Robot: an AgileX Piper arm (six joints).
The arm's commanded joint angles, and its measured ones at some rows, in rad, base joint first. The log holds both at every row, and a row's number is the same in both.
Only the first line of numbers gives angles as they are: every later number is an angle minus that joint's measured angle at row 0.
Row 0, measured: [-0.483, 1.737, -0.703, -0.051, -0.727, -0.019]
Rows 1 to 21, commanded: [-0.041, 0.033, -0.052, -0.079, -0.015, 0.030]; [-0.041, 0.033, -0.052, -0.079, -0.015, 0.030]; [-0.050, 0.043, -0.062, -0.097, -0.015, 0.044]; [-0.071, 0.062, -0.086, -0.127, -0.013, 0.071]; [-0.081, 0.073, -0.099, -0.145, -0.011, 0.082]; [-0.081, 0.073, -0.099, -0.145, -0.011, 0.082]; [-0.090, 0.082, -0.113, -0.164, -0.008, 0.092]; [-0.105, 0.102, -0.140, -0.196, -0.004, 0.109]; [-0.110, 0.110, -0.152, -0.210, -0.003, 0.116]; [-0.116, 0.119, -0.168, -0.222, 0.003, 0.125]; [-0.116, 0.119, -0.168, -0.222, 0.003, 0.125]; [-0.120, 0.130, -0.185, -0.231, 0.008, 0.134]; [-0.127, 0.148, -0.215, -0.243, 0.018, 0.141]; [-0.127, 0.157, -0.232, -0.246, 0.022, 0.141]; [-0.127, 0.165, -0.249, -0.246, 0.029, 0.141]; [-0.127, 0.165, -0.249, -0.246, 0.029, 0.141]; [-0.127, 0.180, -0.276, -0.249, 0.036, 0.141]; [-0.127, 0.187, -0.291, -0.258, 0.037, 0.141]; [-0.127, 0.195, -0.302, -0.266, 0.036, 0.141]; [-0.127, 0.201, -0.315, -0.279, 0.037, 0.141]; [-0.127, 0.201, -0.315, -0.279, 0.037, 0.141]
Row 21, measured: [-0.140, 0.189, -0.273, -0.221, 0.088, 0.140]
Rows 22 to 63, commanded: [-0.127, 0.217, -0.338, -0.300, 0.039, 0.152]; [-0.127, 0.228, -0.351, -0.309, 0.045, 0.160]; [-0.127, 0.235, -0.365, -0.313, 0.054, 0.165]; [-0.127, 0.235, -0.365, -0.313, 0.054, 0.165]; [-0.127, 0.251, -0.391, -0.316, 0.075, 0.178]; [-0.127, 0.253, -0.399, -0.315, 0.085, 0.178]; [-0.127, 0.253, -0.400, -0.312, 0.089, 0.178]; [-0.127, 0.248, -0.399, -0.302, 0.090, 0.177]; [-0.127, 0.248, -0.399, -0.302, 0.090, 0.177]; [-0.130, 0.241, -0.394, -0.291, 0.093, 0.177]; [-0.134, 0.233, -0.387, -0.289, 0.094, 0.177]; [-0.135, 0.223, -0.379, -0.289, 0.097, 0.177]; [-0.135, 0.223, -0.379, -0.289, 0.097, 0.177]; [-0.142, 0.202, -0.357, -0.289, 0.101, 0.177]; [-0.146, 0.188, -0.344, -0.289, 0.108, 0.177]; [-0.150, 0.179, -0.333, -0.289, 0.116, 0.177]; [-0.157, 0.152, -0.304, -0.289, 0.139, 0.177]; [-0.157, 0.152, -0.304, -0.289, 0.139, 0.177]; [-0.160, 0.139, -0.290, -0.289, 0.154, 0.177]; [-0.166, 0.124, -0.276, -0.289, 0.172, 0.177]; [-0.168, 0.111, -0.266, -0.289, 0.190, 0.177]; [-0.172, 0.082, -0.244, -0.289, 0.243, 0.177]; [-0.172, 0.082, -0.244, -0.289, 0.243, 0.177]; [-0.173, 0.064, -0.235, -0.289, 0.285, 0.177]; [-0.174, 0.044, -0.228, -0.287, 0.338, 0.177]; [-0.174, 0.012, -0.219, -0.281, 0.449, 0.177]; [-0.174, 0.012, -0.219, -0.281, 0.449, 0.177]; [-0.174, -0.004, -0.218, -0.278, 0.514, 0.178]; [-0.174, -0.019, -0.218, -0.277, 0.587, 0.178]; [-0.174, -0.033, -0.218, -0.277, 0.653, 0.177]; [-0.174, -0.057, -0.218, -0.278, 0.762, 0.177]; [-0.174, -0.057, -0.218, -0.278, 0.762, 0.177]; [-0.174, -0.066, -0.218, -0.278, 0.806, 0.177]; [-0.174, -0.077, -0.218, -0.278, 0.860, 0.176]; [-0.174, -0.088, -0.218, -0.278, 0.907, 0.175]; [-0.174, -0.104, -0.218, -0.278, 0.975, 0.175]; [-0.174, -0.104, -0.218, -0.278, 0.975, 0.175]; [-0.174, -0.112, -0.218, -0.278, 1.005, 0.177]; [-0.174, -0.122, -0.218, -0.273, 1.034, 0.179]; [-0.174, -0.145, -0.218, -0.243, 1.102, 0.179]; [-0.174, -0.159, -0.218, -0.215, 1.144, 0.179]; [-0.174, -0.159, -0.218, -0.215, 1.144, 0.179]
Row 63, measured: [-0.172, -0.121, -0.219, -0.266, 1.044, 0.177]
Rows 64 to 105, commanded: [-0.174, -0.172, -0.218, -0.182, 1.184, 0.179]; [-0.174, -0.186, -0.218, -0.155, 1.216, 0.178]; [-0.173, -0.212, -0.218, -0.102, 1.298, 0.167]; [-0.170, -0.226, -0.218, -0.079, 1.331, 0.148]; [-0.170, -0.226, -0.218, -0.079, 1.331, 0.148]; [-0.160, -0.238, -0.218, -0.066, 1.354, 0.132]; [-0.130, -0.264, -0.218, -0.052, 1.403, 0.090]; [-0.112, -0.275, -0.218, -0.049, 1.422, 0.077]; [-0.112, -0.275, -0.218, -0.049, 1.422, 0.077]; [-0.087, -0.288, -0.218, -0.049, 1.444, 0.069]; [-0.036, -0.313, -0.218, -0.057, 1.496, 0.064]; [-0.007, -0.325, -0.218, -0.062, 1.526, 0.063]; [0.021, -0.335, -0.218, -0.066, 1.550, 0.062]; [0.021, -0.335, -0.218, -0.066, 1.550, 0.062]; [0.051, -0.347, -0.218, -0.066, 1.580, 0.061]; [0.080, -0.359, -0.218, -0.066, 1.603, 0.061]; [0.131, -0.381, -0.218, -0.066, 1.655, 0.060]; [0.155, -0.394, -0.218, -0.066, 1.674, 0.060]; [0.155, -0.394, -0.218, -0.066, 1.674, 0.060]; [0.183, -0.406, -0.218, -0.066, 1.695, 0.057]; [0.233, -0.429, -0.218, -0.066, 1.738, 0.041]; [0.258, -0.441, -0.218, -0.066, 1.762, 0.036]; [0.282, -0.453, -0.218, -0.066, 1.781, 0.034]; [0.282, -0.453, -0.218, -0.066, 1.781, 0.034]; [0.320, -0.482, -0.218, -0.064, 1.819, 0.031]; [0.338, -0.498, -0.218, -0.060, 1.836, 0.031]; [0.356, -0.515, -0.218, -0.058, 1.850, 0.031]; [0.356, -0.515, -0.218, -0.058, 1.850, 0.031]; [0.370, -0.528, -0.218, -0.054, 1.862, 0.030]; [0.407, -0.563, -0.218, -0.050, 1.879, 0.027]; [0.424, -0.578, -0.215, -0.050, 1.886, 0.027]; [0.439, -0.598, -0.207, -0.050, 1.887, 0.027]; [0.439, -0.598, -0.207, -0.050, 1.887, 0.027]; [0.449, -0.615, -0.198, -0.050, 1.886, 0.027]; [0.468, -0.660, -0.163, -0.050, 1.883, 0.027]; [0.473, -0.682, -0.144, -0.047, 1.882, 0.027]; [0.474, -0.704, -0.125, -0.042, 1.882, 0.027]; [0.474, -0.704, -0.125, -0.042, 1.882, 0.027]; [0.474, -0.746, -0.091, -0.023, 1.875, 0.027]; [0.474, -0.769, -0.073, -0.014, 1.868, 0.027]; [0.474, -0.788, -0.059, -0.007, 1.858, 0.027]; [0.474, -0.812, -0.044, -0.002, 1.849, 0.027]
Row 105, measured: [0.469, -0.759, -0.084, -0.021, 1.875, 0.037]
